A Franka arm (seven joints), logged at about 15 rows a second.
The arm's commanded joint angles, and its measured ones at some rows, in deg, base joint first. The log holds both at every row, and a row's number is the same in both.
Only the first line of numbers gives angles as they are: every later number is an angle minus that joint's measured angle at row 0.
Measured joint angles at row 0: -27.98, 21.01, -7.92, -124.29, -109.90, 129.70, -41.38
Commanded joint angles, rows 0 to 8: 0.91, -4.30, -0.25, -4.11, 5.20, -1.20, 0.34; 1.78, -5.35, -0.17, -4.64, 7.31, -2.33, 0.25; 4.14, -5.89, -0.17, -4.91, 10.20, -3.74, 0.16; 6.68, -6.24, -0.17, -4.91, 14.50, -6.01, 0.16; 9.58, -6.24, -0.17, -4.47, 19.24, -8.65, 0.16; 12.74, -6.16, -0.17, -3.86, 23.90, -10.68, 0.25; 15.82, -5.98, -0.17, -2.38, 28.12, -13.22, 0.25; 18.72, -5.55, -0.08, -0.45, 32.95, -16.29, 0.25; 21.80, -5.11, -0.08, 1.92, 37.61, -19.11, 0.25
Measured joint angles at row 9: 16.48, -5.12, 0.28, -1.19, 30.21, -13.81, 0.11
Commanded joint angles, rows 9 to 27: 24.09, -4.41, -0.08, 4.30, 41.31, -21.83, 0.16; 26.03, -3.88, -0.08, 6.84, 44.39, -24.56, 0.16; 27.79, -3.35, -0.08, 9.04, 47.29, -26.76, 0.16; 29.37, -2.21, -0.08, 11.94, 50.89, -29.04, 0.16; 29.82, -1.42, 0.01, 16.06, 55.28, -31.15, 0.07; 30.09, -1.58, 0.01, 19.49, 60.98, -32.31, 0.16; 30.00, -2.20, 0.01, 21.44, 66.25, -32.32, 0.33; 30.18, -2.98, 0.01, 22.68, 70.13, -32.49, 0.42; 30.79, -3.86, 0.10, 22.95, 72.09, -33.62, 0.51; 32.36, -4.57, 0.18, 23.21, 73.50, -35.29, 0.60; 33.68, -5.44, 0.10, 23.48, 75.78, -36.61, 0.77; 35.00, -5.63, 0.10, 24.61, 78.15, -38.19, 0.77; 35.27, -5.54, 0.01, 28.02, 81.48, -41.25, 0.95; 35.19, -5.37, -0.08, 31.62, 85.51, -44.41, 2.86; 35.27, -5.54, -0.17, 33.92, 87.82, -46.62, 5.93; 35.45, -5.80, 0.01, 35.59, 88.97, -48.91, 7.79; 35.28, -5.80, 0.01, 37.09, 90.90, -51.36, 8.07; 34.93, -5.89, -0.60, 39.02, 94.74, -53.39, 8.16; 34.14, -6.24, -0.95, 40.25, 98.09, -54.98, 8.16
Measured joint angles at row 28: 35.12, -6.28, -0.11, 36.90, 92.48, -51.06, 7.20
